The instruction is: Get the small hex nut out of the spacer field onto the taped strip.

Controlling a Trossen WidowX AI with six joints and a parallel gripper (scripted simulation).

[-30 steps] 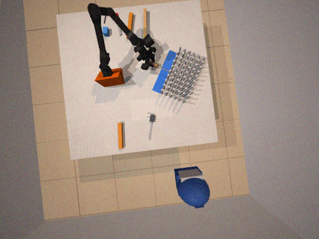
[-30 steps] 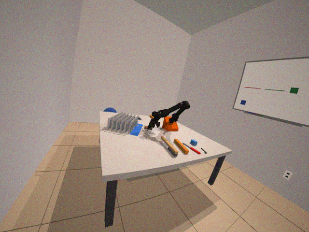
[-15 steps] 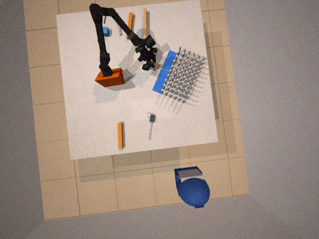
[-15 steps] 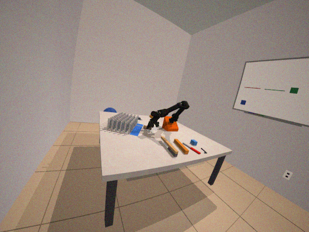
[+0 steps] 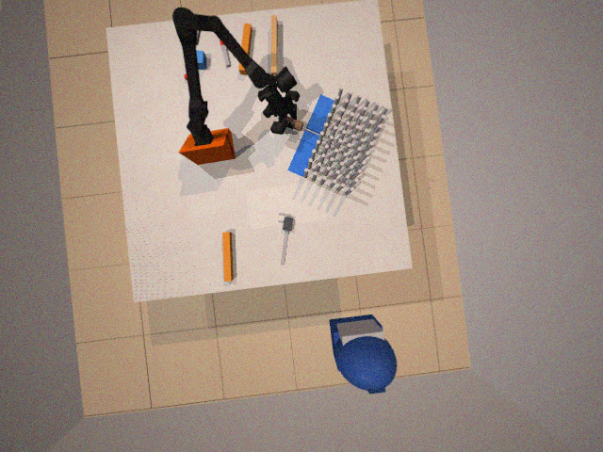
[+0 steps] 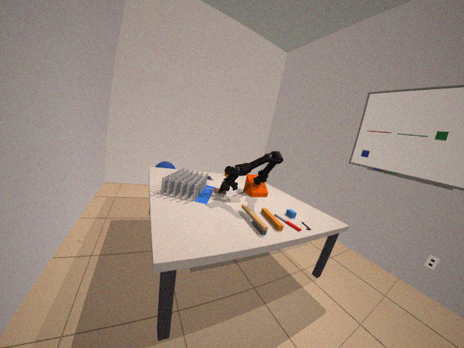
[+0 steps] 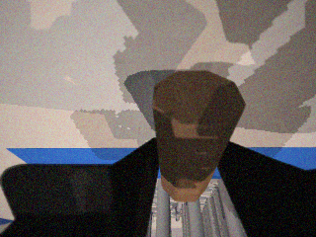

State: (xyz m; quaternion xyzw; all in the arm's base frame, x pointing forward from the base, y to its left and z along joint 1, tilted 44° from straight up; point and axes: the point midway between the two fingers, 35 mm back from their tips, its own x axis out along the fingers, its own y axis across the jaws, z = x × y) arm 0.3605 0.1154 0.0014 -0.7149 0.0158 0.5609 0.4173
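Now: gripper tip 80 mm short of the blue taped strip, 40 mm to the left of it and 30 mm above it. Round my gripper tip: blue block: 400 mm behind, 350 mm to the left, 10 mm below; then red tool: 420 mm to the left, 290 mm behind, 20 mm below; then thin hook tool: 90 mm ahead, 50 mm to the right.
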